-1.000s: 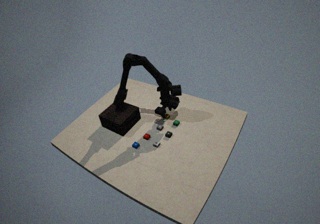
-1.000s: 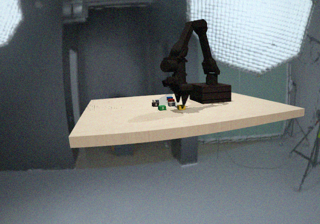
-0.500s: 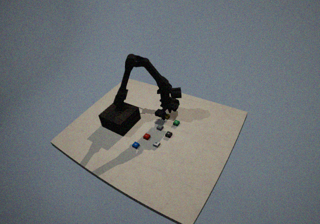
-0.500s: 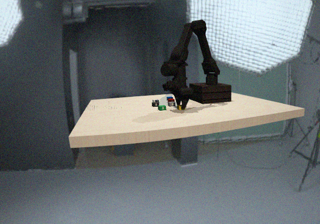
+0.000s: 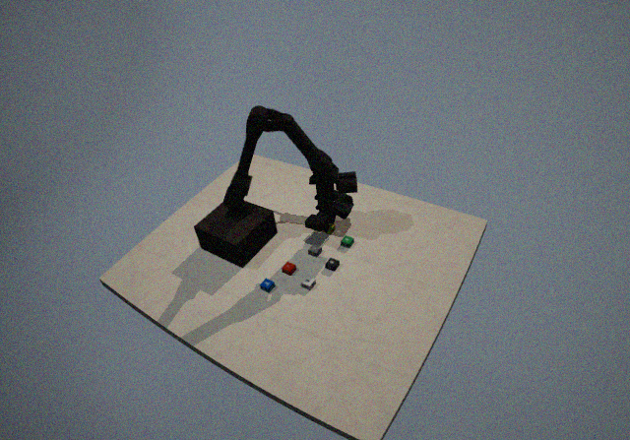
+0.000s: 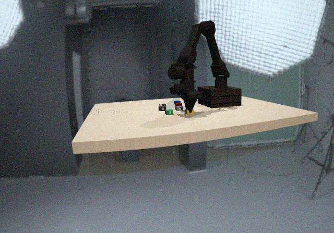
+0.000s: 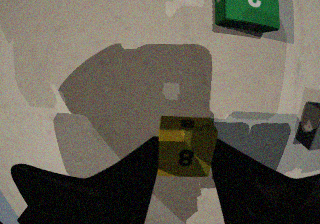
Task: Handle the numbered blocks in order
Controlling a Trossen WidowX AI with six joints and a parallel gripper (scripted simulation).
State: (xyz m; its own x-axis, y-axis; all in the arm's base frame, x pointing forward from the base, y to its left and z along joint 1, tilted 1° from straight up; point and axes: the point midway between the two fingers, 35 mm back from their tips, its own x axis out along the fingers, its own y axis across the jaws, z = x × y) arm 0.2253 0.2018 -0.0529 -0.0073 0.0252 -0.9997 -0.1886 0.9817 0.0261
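My gripper tip is now 310 mm to the left of the blue block and 20 mm short of it. The rest, counted from my gripper tip: red block 220 mm to the right, 30 mm ahead; white block 220 mm to the right, 120 mm ahead; grey block 110 mm to the right, 30 mm ahead.
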